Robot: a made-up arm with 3 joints. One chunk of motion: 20 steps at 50 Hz.
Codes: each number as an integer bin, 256 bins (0 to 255) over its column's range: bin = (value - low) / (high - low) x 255, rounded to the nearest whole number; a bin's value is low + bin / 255 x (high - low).
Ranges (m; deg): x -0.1..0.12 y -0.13..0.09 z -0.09..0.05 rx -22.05..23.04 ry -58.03..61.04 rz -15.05..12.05
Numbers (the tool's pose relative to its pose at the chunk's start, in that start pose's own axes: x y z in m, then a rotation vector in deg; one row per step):
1: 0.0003 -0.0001 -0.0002 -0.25 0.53 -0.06
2: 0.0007 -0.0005 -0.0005 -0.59 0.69 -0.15
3: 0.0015 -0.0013 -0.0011 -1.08 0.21 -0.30
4: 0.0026 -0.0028 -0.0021 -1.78 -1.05 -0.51
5: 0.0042 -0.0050 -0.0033 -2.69 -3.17 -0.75
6: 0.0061 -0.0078 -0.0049 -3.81 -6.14 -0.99
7: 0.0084 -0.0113 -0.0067 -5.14 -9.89 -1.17
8: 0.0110 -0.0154 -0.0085 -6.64 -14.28 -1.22
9: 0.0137 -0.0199 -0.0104 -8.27 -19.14 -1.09
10: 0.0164 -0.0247 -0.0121 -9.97 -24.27 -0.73
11: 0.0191 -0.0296 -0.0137 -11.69 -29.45 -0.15
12: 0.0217 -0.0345 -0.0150 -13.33 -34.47 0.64
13: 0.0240 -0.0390 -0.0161 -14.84 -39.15 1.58
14: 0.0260 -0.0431 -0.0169 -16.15 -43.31 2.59
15: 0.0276 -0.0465 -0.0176 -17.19 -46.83 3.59
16: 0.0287 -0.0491 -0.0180 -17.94 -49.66 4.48
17: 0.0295 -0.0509 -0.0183 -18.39 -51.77 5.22
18: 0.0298 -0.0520 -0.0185 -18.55 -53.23 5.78
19: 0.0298 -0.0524 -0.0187 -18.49 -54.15 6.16
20: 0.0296 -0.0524 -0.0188 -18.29 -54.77 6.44
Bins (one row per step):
1: 116 151 164 123 125 141
2: 117 150 163 121 126 140
3: 118 149 162 119 125 139
4: 119 147 160 115 122 137
5: 121 145 158 109 117 135
6: 123 142 155 103 111 132
7: 126 138 152 96 103 131
8: 129 133 148 87 94 130
9: 132 128 145 78 83 131
10: 135 122 142 68 72 135
11: 138 116 139 59 61 140
12: 141 111 137 49 50 148
13: 144 105 135 41 40 156
14: 146 101 133 33 32 166
15: 148 97 132 27 24 175
16: 149 94 131 23 18 184
17: 150 92 131 21 13 191
18: 150 90 130 20 10 196
19: 150 90 130 20 8 200
20: 150 90 130 21 7 202

